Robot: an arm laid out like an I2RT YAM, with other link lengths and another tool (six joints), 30 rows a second.
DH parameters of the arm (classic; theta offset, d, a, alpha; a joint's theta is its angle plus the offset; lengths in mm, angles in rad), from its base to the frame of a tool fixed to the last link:
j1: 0 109.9 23.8 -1.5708
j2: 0 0 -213.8 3.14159
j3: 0.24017 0 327.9 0
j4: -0.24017 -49 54.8 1.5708
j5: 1.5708 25.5 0 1.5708
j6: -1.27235 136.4 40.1 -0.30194
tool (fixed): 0 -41.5 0 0
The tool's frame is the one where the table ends.
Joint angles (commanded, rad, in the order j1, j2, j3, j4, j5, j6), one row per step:
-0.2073 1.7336 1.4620 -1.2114 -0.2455 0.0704
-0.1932 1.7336 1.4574 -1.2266 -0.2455 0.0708
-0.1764 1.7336 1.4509 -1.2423 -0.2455 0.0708
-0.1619 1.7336 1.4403 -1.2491 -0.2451 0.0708
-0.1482 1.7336 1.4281 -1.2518 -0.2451 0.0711
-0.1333 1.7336 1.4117 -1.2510 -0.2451 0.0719
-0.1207 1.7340 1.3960 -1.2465 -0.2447 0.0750
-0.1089 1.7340 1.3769 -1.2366 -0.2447 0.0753
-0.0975 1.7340 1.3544 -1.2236 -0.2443 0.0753
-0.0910 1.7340 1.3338 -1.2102 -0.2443 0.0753
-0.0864 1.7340 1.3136 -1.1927 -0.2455 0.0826
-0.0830 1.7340 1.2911 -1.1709 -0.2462 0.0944
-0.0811 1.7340 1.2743 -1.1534 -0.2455 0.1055
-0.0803 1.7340 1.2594 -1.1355 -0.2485 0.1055
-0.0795 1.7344 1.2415 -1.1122 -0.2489 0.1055
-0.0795 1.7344 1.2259 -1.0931 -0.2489 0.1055
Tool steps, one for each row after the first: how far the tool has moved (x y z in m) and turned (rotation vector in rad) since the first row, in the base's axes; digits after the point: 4 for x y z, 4 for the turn. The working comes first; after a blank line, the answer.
Tool pose at each row, in the base's axes (x y z in m, rotation vector in rad; the steps are taken from these numbers as rounded here):
0.4210 -0.0174 0.1632 2.9803 -0.8642 -0.0262
0.4183 -0.0109 0.1611 2.9843 -0.8426 -0.0565
0.4151 -0.0032 0.1584 2.9884 -0.8161 -0.0902
0.4124 0.0032 0.1546 2.9911 -0.7931 -0.1164
0.4099 0.0092 0.1503 2.9936 -0.7719 -0.1388
0.4070 0.0156 0.1447 2.9956 -0.7494 -0.1625
0.4046 0.0208 0.1392 2.9960 -0.7339 -0.1808
0.4023 0.0258 0.1328 2.9976 -0.7158 -0.1944
0.3996 0.0306 0.1254 2.9985 -0.6977 -0.2082
0.3973 0.0334 0.1186 2.9987 -0.6873 -0.2188
0.3956 0.0352 0.1120 2.9979 -0.6908 -0.2260
0.3939 0.0362 0.1047 2.9950 -0.7028 -0.2318
0.3927 0.0365 0.0992 2.9908 -0.7158 -0.2350
0.3920 0.0372 0.0945 2.9947 -0.7154 -0.2313
0.3914 0.0376 0.0887 2.9966 -0.7146 -0.2238
0.3906 0.0377 0.0838 2.9974 -0.7149 -0.2186

-0.0027 0.0065 -0.0021 0.0040 0.0195 0.0137
-0.0059 0.0142 -0.0048 0.0080 0.0413 0.0305
-0.0086 0.0206 -0.0086 0.0105 0.0586 0.0450
-0.0111 0.0266 -0.0129 0.0128 0.0733 0.0584
-0.0140 0.0330 -0.0185 0.0149 0.0890 0.0725
-0.0164 0.0382 -0.0240 0.0162 0.1013 0.0820
-0.0187 0.0432 -0.0304 0.0170 0.1106 0.0935
-0.0214 0.0480 -0.0378 0.0173 0.1202 0.1049
-0.0237 0.0508 -0.0446 0.0180 0.1273 0.1113
-0.0254 0.0526 -0.0512 0.0198 0.1316 0.1089
-0.0271 0.0536 -0.0585 0.0210 0.1350 0.1008
-0.0283 0.0539 -0.0640 0.0207 0.1371 0.0919
-0.0290 0.0546 -0.0687 0.0233 0.1337 0.0928
-0.0296 0.0550 -0.0745 0.0230 0.1287 0.0937
-0.0304 0.0551 -0.0794 0.0225 0.1253 0.0937

